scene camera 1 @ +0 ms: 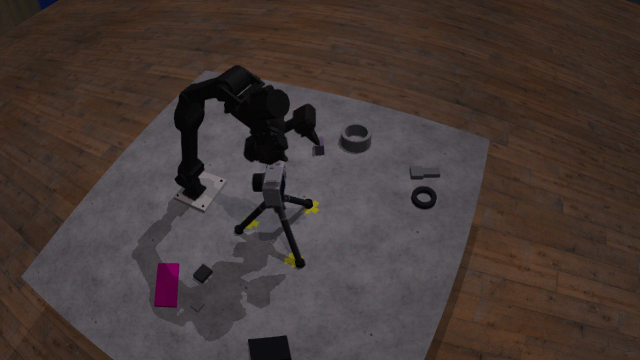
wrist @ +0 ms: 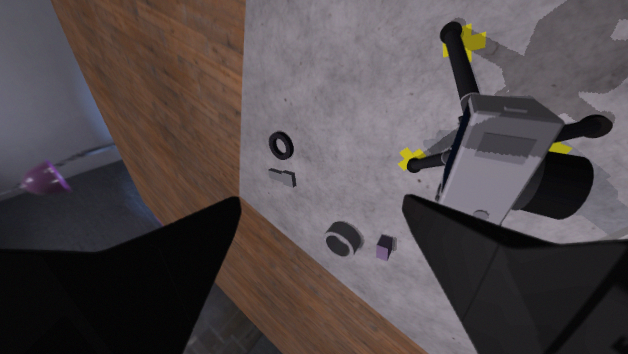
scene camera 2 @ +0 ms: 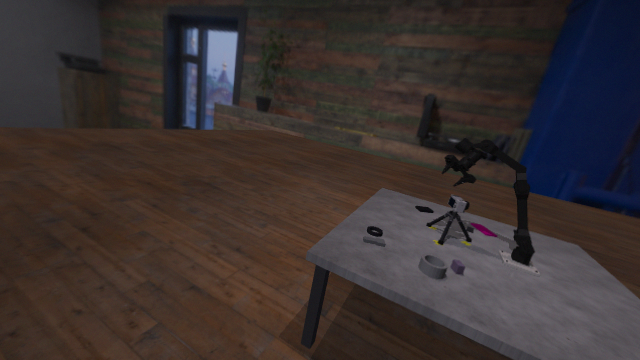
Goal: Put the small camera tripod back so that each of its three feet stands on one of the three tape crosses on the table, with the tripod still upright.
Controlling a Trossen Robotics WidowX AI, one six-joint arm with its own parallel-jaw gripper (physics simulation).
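Where they show: gripper, fingertip midpoint: [scene camera 1: 302, 152] [wrist: 322, 203] [scene camera 2: 447, 180]; arm's base at its link origin: [scene camera 1: 194, 190] [scene camera 2: 519, 260].
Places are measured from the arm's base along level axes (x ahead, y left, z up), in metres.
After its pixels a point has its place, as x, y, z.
Observation:
The black tripod [scene camera 1: 289, 232] @[0.395, -0.010, 0.072] [scene camera 2: 447, 227] @[0.337, 0.100, 0.067] [wrist: 461, 65] @[0.399, -0.015, 0.065] stands upright, carrying a grey camera [scene camera 1: 273, 192] @[0.365, -0.012, 0.210] [scene camera 2: 457, 204] @[0.330, 0.083, 0.197] [wrist: 500, 160] @[0.344, 0.009, 0.221]. Its feet are offset from the yellow crosses. In scene camera 1, the left foot [scene camera 1: 239, 229] @[0.233, -0.041, 0.006] is beside its cross [scene camera 1: 252, 224] @[0.243, 0.005, -0.013]; the front foot [scene camera 1: 299, 263] @[0.441, -0.043, 0.003] is at the right edge of its cross [scene camera 1: 291, 260] @[0.410, -0.039, -0.012]; the far foot [scene camera 1: 308, 204] @[0.350, 0.140, 0.007] overlaps the upper left of its cross [scene camera 1: 312, 207] @[0.356, 0.145, -0.008]. My gripper [scene camera 1: 296, 152] @[0.410, 0.057, 0.302] [scene camera 2: 449, 179] @[0.410, 0.057, 0.302] [wrist: 322, 203] @[0.410, 0.057, 0.302] is open and empty, above camera height. In the wrist view its right finger covers the camera's lower edge.
A grey ring-shaped bowl [scene camera 1: 356, 139] @[0.348, 0.425, 0.036] [wrist: 343, 239] @[0.331, 0.418, 0.035] and a purple block [scene camera 2: 457, 267] @[0.245, 0.389, 0.015] [wrist: 384, 247] @[0.252, 0.346, 0.025] lie behind the tripod in scene camera 1. A black ring [scene camera 1: 413, 197] @[0.604, 0.322, 0.001] and grey piece [scene camera 1: 417, 172] @[0.572, 0.424, 0.002] lie right. A magenta slab [scene camera 1: 167, 285] @[0.167, -0.324, -0.005], dark block [scene camera 1: 202, 273] @[0.235, -0.225, 0.002] and black slab [scene camera 1: 270, 348] @[0.527, -0.306, 0.002] lie in front.

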